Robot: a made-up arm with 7 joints. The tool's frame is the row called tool. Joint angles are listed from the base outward.
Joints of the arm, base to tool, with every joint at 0 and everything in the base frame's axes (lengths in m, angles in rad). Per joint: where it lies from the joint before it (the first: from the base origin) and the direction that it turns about. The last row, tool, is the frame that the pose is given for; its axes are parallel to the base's.
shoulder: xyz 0 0 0 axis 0 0.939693 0.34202
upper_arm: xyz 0 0 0 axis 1 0 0
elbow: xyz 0 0 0 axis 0 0 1
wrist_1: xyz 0.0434 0 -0.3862 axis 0 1 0
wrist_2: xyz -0.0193 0 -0.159 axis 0 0 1
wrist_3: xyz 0 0 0 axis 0 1 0
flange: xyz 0 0 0 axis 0 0 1
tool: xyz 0 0 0
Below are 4 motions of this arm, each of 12 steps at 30 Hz.
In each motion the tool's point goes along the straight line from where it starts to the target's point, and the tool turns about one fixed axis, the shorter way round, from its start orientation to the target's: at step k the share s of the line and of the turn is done. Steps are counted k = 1, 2, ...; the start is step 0. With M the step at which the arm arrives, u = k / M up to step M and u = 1 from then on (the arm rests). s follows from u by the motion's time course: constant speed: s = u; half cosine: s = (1 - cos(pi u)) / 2; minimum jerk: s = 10 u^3 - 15 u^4 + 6 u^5.
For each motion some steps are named. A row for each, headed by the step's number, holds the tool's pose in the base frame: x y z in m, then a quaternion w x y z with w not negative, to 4 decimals.
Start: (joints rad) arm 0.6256 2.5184 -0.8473 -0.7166 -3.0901 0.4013 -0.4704
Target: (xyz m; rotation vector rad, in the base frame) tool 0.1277 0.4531 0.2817 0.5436 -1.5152 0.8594
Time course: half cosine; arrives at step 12
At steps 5, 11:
5: 0.1697 0.4292 0.2788 0.7210 0.3804 -0.4864 0.3146
11: 0.1288 0.4525 0.2816 0.6154 0.2398 -0.6527 0.3713

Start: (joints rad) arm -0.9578 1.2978 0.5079 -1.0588 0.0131 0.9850 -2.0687
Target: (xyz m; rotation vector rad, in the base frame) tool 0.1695 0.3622 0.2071 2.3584 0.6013 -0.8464
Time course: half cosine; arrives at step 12
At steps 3, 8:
3: 0.2469 0.4054 0.1598 0.5353 0.7478 0.0814 -0.3842
8: 0.1922 0.3748 0.1932 0.3583 0.8500 0.1842 -0.3395

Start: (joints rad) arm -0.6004 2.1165 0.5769 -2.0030 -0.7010 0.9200 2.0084
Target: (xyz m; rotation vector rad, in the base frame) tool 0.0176 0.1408 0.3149 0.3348 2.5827 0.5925
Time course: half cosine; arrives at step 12
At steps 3, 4, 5, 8, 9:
3: 0.0359 0.2009 0.3239 0.1280 -0.0915 0.9808 0.1151
4: 0.0337 0.1936 0.3228 0.1414 -0.0657 0.9795 0.1279
5: 0.0311 0.1851 0.3215 0.1568 -0.0355 0.9766 0.1426
8: 0.0230 0.1584 0.3175 0.2037 0.0596 0.9591 0.1875
9: 0.0207 0.1511 0.3164 0.2161 0.0855 0.9520 0.1993

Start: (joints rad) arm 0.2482 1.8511 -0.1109 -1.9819 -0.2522 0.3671 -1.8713
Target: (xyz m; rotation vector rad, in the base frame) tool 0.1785 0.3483 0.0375 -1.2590 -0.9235 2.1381
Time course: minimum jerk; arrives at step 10
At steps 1, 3, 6, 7, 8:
1: 0.1786 0.3491 0.0294 0.2986 -0.5517 -0.2502 0.7375
3: 0.1786 0.3489 0.0307 0.2906 -0.5383 -0.2643 0.7456
6: 0.1785 0.3485 0.0349 0.2625 -0.4913 -0.3107 0.7702
7: 0.1785 0.3484 0.0362 0.2538 -0.4767 -0.3242 0.7767
8: 0.1785 0.3483 0.0370 0.2478 -0.4667 -0.3333 0.7808

